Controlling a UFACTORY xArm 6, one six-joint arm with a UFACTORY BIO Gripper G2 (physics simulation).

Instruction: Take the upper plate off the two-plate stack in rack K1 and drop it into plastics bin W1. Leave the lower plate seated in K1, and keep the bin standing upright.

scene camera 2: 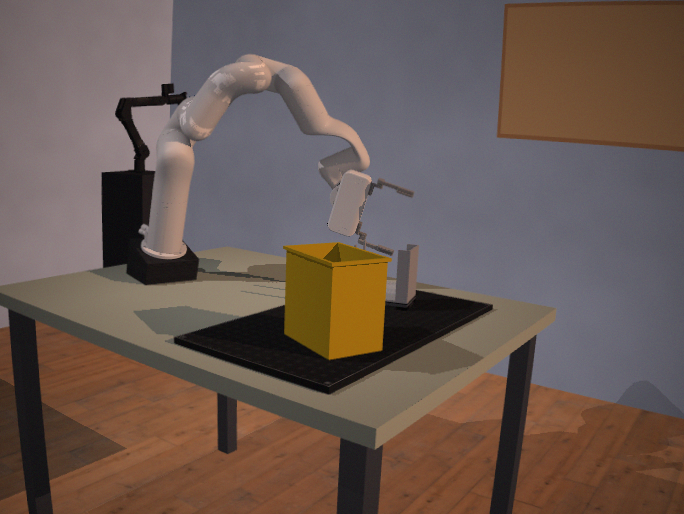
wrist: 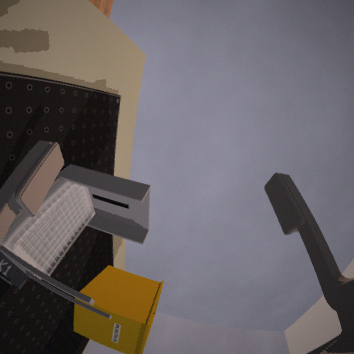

Observation:
In view: the gripper (scene camera 2: pixel 403 224) and a yellow plastics bin W1 (scene camera 2: pixel 335 293).
The gripper also shows in the wrist view (wrist: pixel 174 165).

